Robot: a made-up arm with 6 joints.
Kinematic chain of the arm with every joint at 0, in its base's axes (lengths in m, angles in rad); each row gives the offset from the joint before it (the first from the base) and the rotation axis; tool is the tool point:
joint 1: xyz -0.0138 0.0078 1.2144 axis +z
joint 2: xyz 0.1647 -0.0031 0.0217 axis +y
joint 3: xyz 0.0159 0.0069 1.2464 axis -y
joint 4: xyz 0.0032 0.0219 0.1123 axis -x
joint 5: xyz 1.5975 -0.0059 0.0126 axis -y
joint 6: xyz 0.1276 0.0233 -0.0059 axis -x
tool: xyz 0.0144 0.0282 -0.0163
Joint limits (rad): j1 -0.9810..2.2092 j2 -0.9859..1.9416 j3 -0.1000..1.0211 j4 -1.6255..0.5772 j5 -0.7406..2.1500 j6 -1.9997..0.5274
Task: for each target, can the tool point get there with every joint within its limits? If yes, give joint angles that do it. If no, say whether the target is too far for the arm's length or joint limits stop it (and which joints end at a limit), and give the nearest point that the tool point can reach.
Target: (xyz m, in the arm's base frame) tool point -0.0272 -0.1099 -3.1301
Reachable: no: too far | nearest point 0.4358 -0.6458 -0.9020 | short by 2.338 m
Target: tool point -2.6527 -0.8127 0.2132
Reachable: no: joint limits stop it (at a limit: joint 1, joint 3, joint 4, joint 5) | nearest point -0.9373 1.0153 -0.3955 | short by 2.580 m
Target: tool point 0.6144 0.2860 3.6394
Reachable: yes | joints 0.3124 -0.4592 0.2616 0.0274 1.5009 0.2015
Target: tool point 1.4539 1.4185 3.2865
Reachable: yes | joints 0.7245 0.3010 0.7011 0.0741 0.7836 -0.5802
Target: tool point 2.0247 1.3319 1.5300
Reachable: yes | joints 0.5682 0.5859 0.0165 -0.5225 0.7288 -0.3858
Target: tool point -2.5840 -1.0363 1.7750
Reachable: no: joint limits stop it (at a limit: joint 2, joint 3, joint 5) | nearest point -1.6319 -0.6495 3.2163 | short by 1.770 m
